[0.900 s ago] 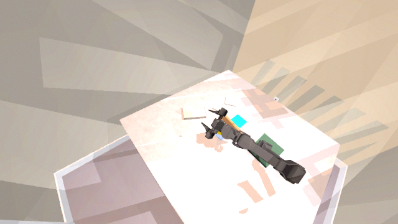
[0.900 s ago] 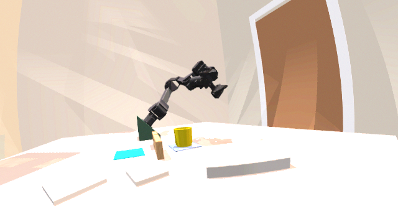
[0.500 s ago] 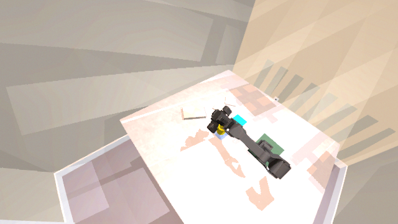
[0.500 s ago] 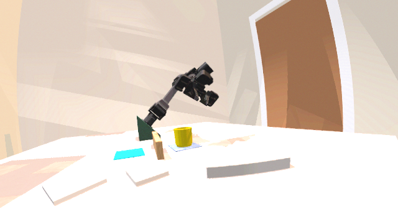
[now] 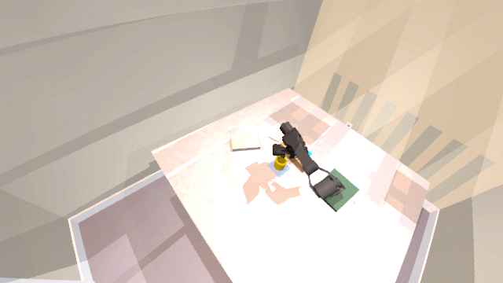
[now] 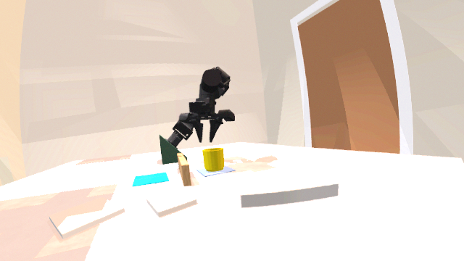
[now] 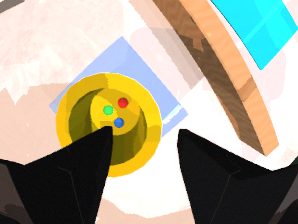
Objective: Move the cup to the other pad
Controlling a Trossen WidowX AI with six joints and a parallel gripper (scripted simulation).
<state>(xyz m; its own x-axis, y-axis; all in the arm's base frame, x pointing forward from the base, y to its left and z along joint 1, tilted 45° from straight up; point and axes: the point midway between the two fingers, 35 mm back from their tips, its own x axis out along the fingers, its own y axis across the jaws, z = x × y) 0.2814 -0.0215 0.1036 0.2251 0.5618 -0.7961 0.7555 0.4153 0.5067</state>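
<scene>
My gripper tip is 10 mm short of the yellow cup, 20 mm to the right of it and 60 mm above it. From my gripper tip the other things lie so: wooden bar: 10 mm behind, 80 mm to the right, 80 mm below; green marble: 20 mm ahead, 20 mm to the left, 80 mm below; blue pad: 10 mm ahead, 20 mm to the left, 100 mm below.
</scene>
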